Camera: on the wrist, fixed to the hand. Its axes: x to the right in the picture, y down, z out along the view.
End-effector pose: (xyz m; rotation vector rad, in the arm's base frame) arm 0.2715 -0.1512 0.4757 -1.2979 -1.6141 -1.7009
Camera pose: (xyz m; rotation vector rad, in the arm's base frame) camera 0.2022 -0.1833 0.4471 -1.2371 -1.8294 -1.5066
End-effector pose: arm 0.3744 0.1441 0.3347 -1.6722 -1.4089 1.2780
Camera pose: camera 0.3940 0.1657 0.4109 -1.4552 -1.3234 1.4024
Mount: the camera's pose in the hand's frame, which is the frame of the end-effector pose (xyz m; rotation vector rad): -0.0018 -0.0658 -0.0482 0.1929 -0.0719 -0.0640
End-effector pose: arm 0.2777 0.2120 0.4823 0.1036 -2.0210 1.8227
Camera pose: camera 0.3129 0.2490 0.5459 0.2901 -1.8611 1.9951
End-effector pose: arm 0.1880 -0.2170 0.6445 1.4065 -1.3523 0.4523
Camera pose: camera 0.2640 -0.1900 0.6320 1.6332 -1.3449 0.5045
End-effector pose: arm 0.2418 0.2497 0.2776 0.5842 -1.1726 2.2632
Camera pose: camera 0.2776 0.3218 0.2911 0.7717 -0.9600 2.3328
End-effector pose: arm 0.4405 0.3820 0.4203 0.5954 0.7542 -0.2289
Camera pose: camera 0.3852 0.3566 0.3660 0.7423 0.6866 -0.3833
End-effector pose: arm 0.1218 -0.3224 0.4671 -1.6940 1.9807 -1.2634
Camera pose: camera 0.1350 -0.2961 0.5432 -1.6953 1.7167 -1.3472
